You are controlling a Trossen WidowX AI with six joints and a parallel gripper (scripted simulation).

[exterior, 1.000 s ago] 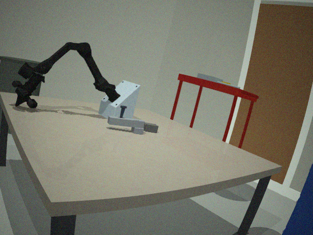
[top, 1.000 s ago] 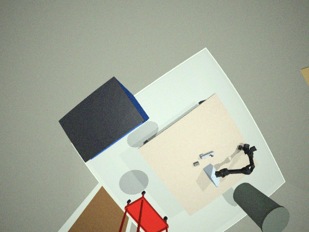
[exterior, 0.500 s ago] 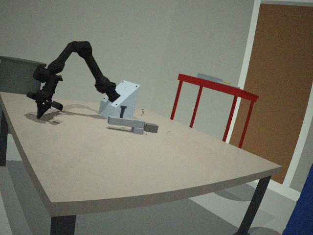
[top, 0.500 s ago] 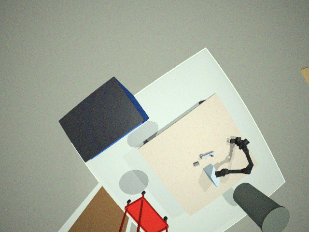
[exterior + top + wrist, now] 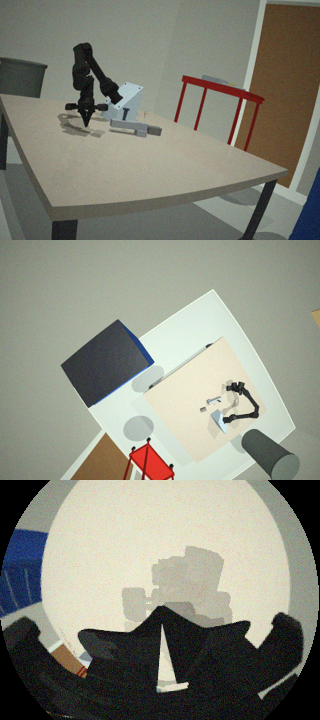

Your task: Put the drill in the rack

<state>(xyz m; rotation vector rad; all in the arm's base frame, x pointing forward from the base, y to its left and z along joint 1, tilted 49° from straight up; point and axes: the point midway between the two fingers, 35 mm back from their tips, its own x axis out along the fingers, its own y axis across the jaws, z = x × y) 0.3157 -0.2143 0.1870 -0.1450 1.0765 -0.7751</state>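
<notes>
Right now my gripper tip is 7 cm past the dark key, 22 cm to the right of it and 6 cm below it. Also, from my gripper tip: light grey block (6 cm behind, 25 cm to the left, 1 cm above); then grey slotted rack (10 cm behind, 43 cm to the left, 1 cm below); then drill (6 cm behind, 27 cm to the left, 2 cm above).
</notes>
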